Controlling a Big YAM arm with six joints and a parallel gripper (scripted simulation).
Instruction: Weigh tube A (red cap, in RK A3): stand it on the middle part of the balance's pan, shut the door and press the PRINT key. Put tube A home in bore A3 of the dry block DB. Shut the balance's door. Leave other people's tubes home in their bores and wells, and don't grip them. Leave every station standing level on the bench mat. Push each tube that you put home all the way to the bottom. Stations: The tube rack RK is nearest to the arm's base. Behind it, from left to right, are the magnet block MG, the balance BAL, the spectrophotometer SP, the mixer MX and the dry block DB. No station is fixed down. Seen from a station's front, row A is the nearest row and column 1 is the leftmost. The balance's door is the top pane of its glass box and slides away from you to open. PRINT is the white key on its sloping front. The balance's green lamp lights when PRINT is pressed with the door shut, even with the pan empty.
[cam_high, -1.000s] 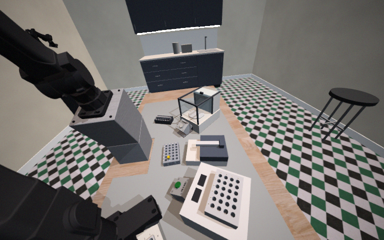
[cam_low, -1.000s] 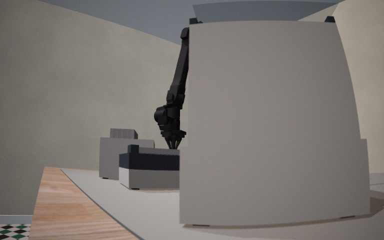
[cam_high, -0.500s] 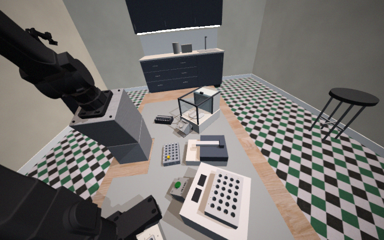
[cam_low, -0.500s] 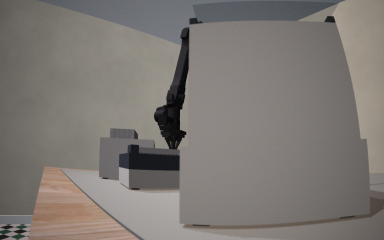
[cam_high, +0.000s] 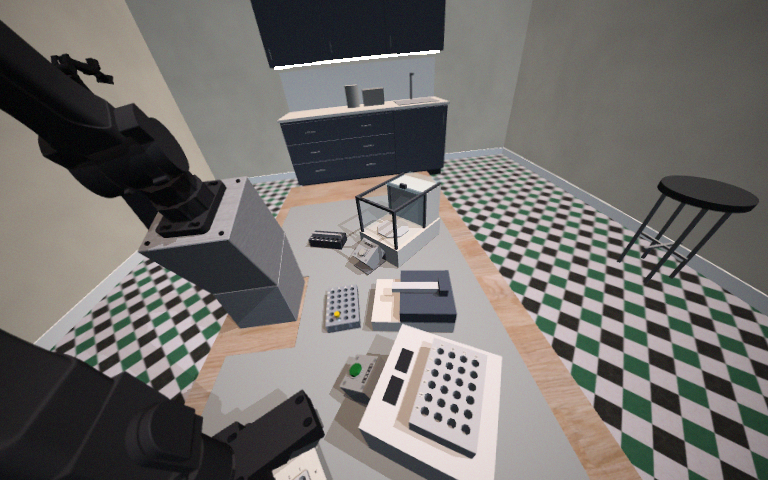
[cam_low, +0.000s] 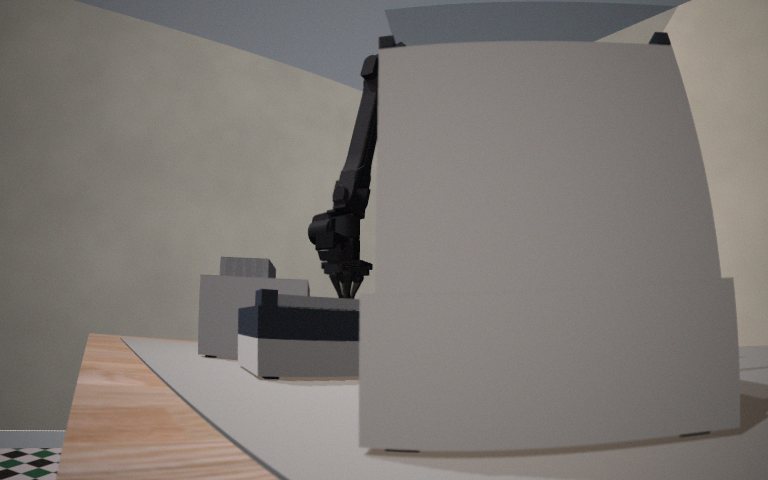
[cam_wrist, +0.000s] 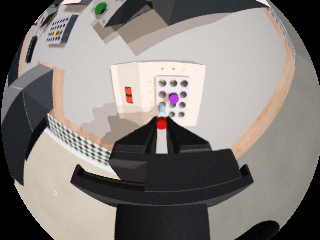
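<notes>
My gripper is now 10 mm to the right of the dry block and 80 mm above it. From my hand the other things lie so: yellow-capped tube (50 mm ahead, 320 mm to the left, 90 mm below); then spectrophotometer (250 mm ahead, 350 mm to the left, 50 mm below); then tube rack (60 mm ahead, 370 mm to the left, 100 mm below).
</notes>
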